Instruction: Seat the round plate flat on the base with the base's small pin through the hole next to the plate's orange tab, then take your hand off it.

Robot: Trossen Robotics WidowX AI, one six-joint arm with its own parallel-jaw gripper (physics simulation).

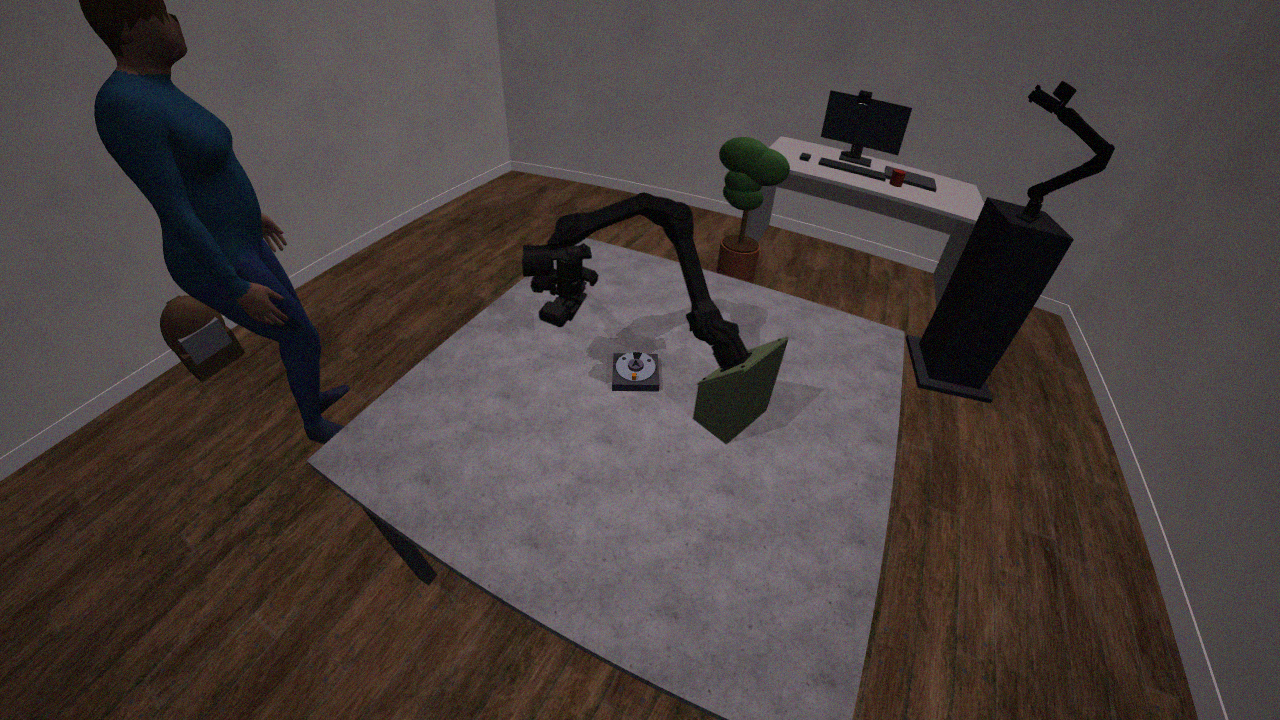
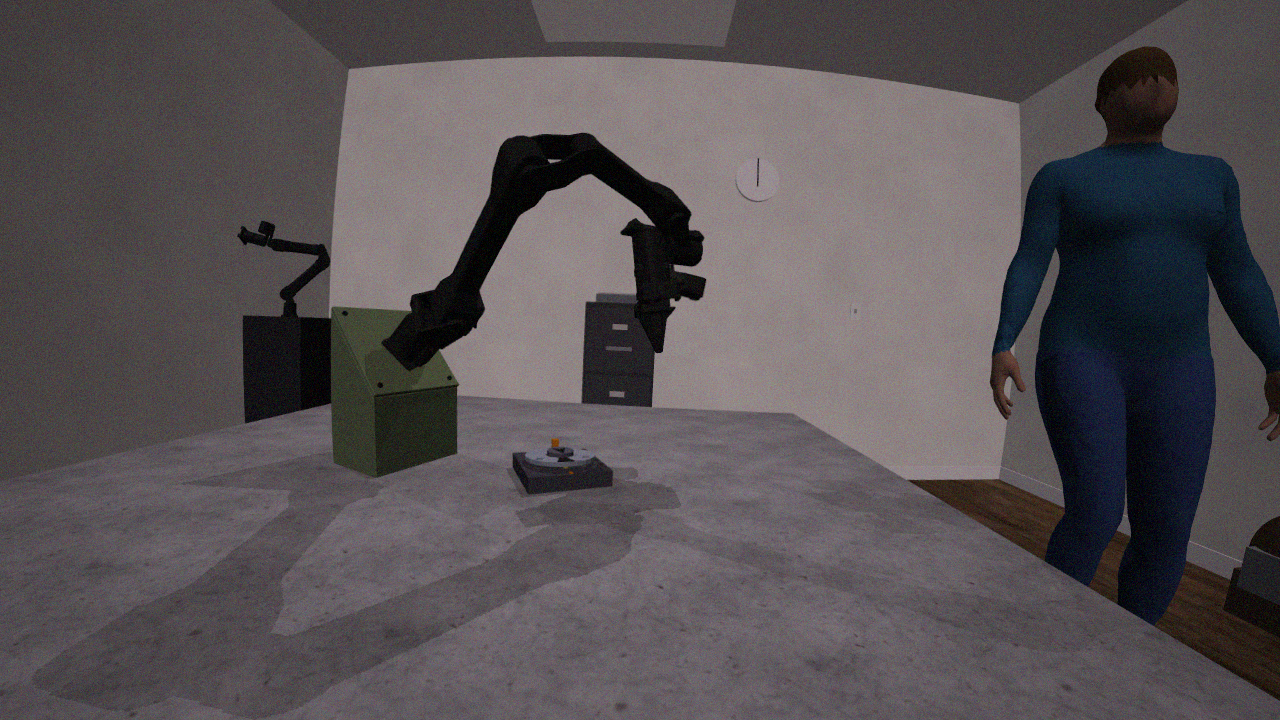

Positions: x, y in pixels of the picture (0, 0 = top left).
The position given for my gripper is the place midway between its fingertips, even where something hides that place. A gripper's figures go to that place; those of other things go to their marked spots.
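My gripper [image 1: 569, 319] sits 1.17 m from the lens. With the dark square base [image 1: 618, 384] it comes to 1.23 m from the lens, and the round light-grey plate [image 1: 624, 372] is 1.25 m from the lens.
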